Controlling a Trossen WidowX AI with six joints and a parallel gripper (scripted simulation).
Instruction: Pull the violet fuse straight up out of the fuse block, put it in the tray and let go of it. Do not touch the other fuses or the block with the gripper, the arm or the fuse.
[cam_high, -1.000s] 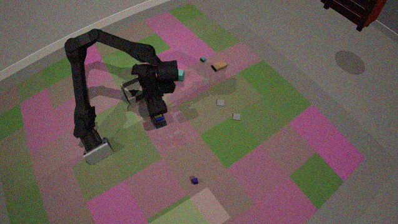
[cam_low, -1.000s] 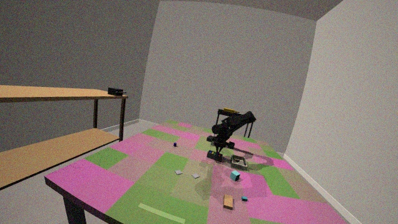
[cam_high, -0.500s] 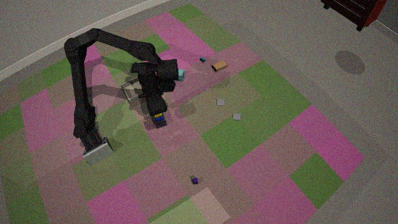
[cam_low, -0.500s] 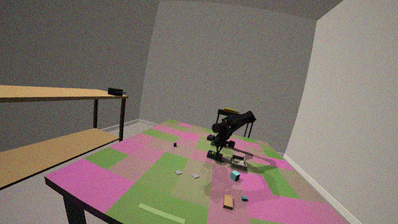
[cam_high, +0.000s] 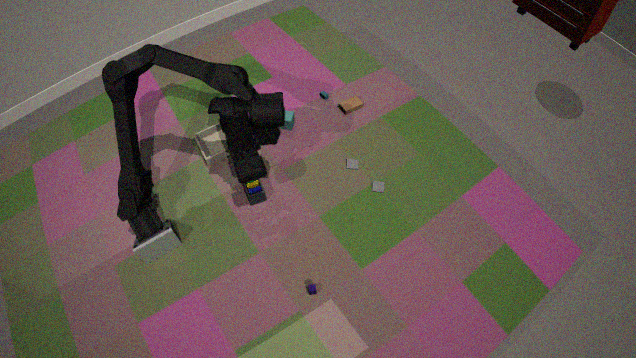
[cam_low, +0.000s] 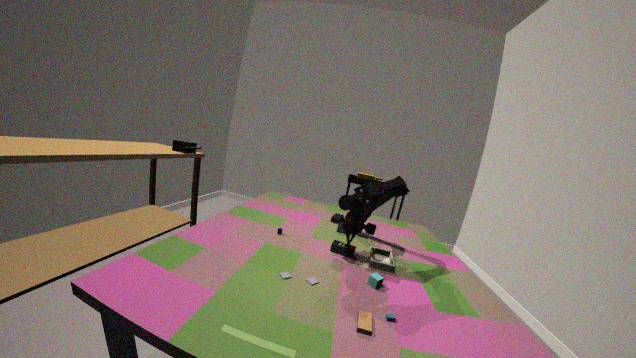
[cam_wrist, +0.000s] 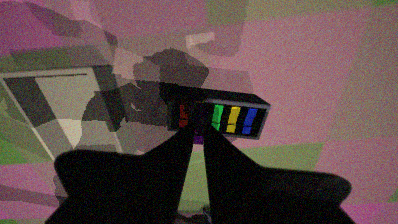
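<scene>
Right now my gripper tip is 40 mm above the red fuse and 20 mm to the right of it. Also, from my gripper tip: violet fuse 10 mm below; then green fuse 40 mm below, 20 mm to the right; then yellow fuse 40 mm below, 30 mm to the right, 10 mm behind.
</scene>
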